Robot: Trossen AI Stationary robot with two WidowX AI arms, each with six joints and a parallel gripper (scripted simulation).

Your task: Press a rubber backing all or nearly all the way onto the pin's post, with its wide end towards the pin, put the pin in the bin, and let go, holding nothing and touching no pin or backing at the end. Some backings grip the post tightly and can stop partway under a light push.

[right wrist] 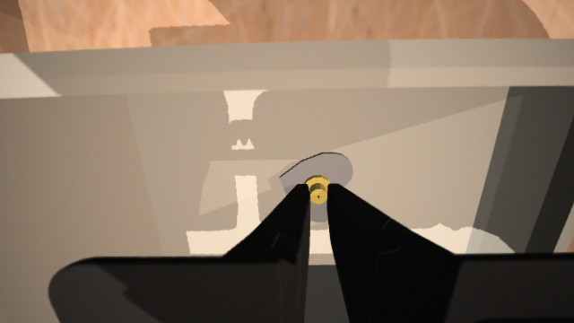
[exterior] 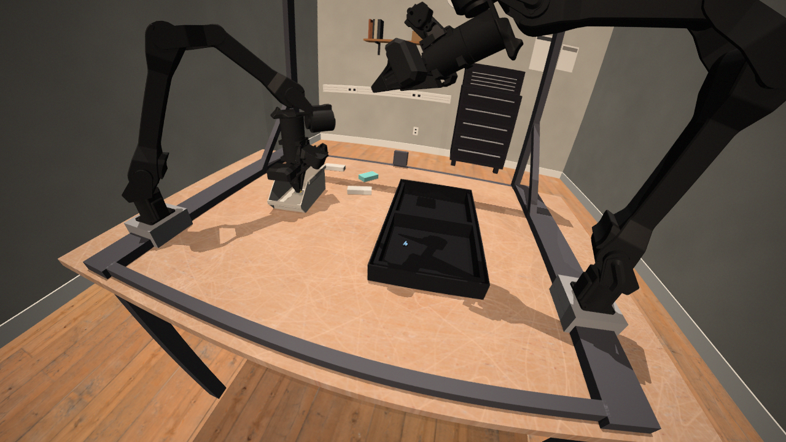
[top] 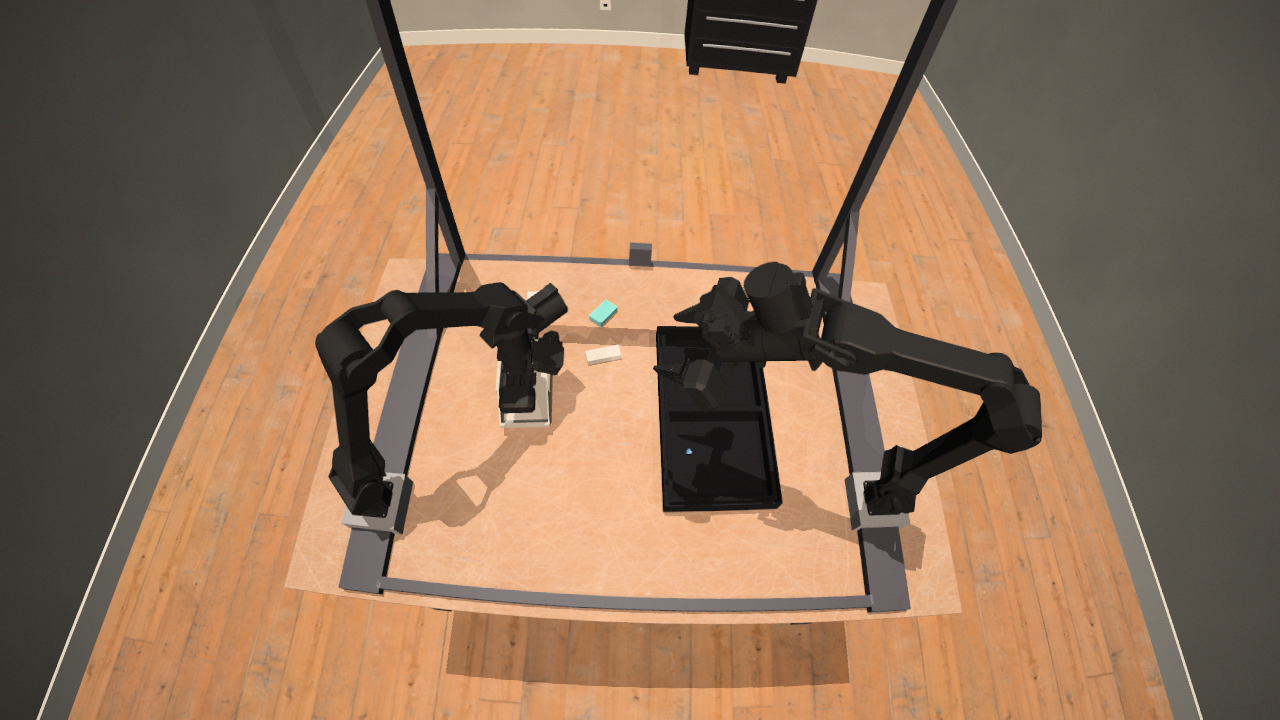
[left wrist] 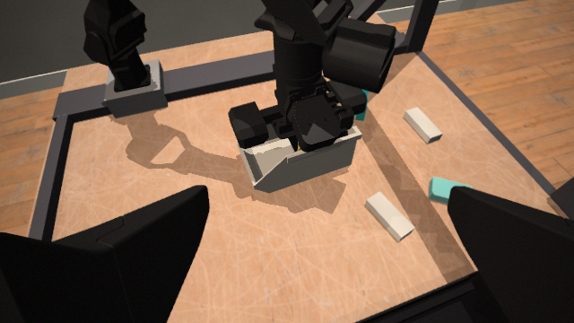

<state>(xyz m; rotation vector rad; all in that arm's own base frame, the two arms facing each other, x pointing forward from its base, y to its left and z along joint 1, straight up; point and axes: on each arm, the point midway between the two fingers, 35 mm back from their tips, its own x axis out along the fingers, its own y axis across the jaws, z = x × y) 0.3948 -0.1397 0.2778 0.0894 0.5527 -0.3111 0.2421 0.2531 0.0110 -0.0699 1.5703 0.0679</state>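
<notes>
The grey bin is 1 cm below my right hand and 1 cm ahead of it. From my right hand the other things lie so: yellow backing 3 cm below; cream block 15 cm to the left, 8 cm behind, 5 cm below; heart-shaped pin 3 cm below.
</notes>
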